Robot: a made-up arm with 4 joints.
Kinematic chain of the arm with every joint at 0, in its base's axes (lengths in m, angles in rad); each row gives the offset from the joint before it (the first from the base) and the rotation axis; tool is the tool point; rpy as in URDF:
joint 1: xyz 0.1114 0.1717 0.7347 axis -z
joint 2: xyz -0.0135 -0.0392 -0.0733 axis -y
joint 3: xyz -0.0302 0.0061 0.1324 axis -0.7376 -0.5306 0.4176
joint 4: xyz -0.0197 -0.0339 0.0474 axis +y
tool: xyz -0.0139 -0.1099 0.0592 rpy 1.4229 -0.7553 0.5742
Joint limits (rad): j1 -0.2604..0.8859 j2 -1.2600..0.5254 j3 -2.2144..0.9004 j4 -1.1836..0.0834
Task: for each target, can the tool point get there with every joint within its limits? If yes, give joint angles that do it. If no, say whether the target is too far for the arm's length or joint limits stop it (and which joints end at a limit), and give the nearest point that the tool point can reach.
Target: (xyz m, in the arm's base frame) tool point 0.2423 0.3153 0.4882
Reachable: no: joint limits stop it (at a limit: joint 1, joint 2, joint 3, joint 4) | nearest point -0.1203 0.2632 0.6475 | short by 0.399 m
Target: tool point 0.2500 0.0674 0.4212
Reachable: no: joint limits stop it (at a limit: joint 1, joint 2, joint 4) | nearest point 0.3031 0.0145 0.7860 | short by 0.372 m
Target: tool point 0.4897 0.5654 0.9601
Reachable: no: too far | nearest point 0.3679 0.1384 0.8323 | short by 0.462 m
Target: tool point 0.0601 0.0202 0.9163
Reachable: yes | joints 0.6013 -0.6173 0.6320 -0.9573
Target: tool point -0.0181 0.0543 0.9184
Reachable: yes | joints 0.4923 -0.1359 0.2063 -0.2790
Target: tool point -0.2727 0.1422 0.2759
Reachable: no: too far | nearest point -0.1370 0.1526 0.6475 | short by 0.396 m
